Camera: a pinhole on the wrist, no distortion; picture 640 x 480 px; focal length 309.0 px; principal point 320.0 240.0 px. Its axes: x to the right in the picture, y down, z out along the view. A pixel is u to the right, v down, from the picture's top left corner.
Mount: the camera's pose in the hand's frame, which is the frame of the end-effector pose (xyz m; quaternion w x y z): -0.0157 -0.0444 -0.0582 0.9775 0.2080 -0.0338 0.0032
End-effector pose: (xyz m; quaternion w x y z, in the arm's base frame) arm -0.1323 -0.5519 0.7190 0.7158 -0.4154 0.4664 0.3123
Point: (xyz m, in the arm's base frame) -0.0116 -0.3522 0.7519
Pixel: 395 412
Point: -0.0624 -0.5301 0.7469
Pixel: 392 339
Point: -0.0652 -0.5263 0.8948
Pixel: 111 266
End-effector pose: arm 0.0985 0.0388 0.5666 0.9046 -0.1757 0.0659 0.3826
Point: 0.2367 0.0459 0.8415
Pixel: 384 253
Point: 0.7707 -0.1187 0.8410
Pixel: outside the picture
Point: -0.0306 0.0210 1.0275
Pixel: 203 378
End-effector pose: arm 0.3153 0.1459 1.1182 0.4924 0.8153 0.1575 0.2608
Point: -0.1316 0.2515 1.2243
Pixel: behind the camera
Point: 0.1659 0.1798 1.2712
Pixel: behind the camera
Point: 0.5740 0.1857 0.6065
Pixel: 403 94
